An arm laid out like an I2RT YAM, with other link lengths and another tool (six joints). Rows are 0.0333 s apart.
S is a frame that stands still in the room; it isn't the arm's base.
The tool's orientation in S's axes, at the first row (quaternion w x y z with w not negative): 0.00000 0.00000 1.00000 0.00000
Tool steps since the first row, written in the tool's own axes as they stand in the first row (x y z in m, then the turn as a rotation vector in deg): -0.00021 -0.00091 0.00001 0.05 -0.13 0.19; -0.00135 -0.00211 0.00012 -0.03 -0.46 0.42; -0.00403 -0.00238 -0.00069 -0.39 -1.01 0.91; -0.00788 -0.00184 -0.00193 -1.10 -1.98 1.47
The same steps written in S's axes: 0.00021 -0.00091 -0.00001 -0.05 -0.13 -0.19; 0.00135 -0.00211 -0.00012 0.03 -0.46 -0.42; 0.00403 -0.00238 0.00069 0.39 -1.01 -0.91; 0.00788 -0.00184 0.00193 1.10 -1.98 -1.47
